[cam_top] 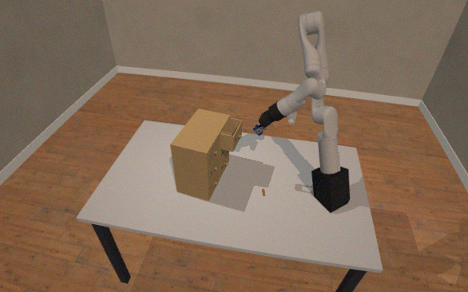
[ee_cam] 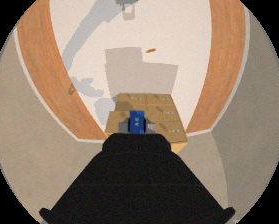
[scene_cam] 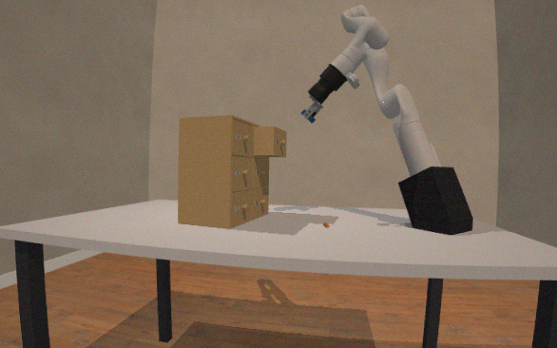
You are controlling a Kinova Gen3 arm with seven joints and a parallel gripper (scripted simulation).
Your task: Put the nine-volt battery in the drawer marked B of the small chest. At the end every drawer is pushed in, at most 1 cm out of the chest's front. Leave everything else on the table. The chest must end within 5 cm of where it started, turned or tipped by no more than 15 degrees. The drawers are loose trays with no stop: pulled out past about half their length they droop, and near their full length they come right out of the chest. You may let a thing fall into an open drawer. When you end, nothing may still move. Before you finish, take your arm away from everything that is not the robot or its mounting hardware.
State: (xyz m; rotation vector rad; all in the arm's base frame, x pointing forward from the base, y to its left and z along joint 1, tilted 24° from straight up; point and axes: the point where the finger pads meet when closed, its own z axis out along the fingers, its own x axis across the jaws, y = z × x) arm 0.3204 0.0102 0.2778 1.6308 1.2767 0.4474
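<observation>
My hand is 10 mm short of the blue nine-volt battery. The rest, counted from my hand: drawer marked B: 170 mm ahead, 100 mm to the right, 110 mm below; small orange object: 40 mm behind, 80 mm to the left, 350 mm below.
</observation>
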